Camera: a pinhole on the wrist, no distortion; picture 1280 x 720 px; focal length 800.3 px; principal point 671.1 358.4 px. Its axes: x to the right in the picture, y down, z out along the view. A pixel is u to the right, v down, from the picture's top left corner.
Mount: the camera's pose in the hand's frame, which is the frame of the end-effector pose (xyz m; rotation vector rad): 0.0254 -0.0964 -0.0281 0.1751 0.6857 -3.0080
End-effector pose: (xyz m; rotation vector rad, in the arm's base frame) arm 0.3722 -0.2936 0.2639 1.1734 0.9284 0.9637
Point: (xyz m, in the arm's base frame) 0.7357 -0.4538 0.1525
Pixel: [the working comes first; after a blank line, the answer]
In the camera's frame: 0.0050 -0.1096 0.3980

681.2 138.0
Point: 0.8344 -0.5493 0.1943
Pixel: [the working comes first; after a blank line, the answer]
In the camera's frame: 0.0507 -0.1857 0.5108

750.6 67.4
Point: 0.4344 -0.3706 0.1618
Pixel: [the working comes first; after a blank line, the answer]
In the camera's frame: 0.0587 -0.0274 0.1011

1136.1 141.4
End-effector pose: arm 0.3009 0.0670 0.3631 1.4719 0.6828 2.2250
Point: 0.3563 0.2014 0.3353
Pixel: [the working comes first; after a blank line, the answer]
In the camera's frame: -0.0193 -0.0119 0.0976

512.6 260.9
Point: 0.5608 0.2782 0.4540
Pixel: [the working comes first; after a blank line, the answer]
In the camera's frame: -0.1022 -0.1097 0.3106

407.7 75.9
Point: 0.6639 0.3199 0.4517
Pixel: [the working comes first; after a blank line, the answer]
In the camera's frame: -0.0968 -0.1186 0.4214

487.3 133.1
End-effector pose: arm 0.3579 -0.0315 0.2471 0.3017 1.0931 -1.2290
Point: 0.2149 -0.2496 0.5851
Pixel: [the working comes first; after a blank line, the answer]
In the camera's frame: 0.1248 0.0724 0.3615

947.3 518.8
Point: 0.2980 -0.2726 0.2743
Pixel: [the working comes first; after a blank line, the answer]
In the camera's frame: -0.1219 -0.0221 0.1763

118.1 258.2
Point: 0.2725 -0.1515 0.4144
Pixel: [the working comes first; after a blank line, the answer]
In the camera's frame: 0.0637 0.0004 0.1794

955.2 360.3
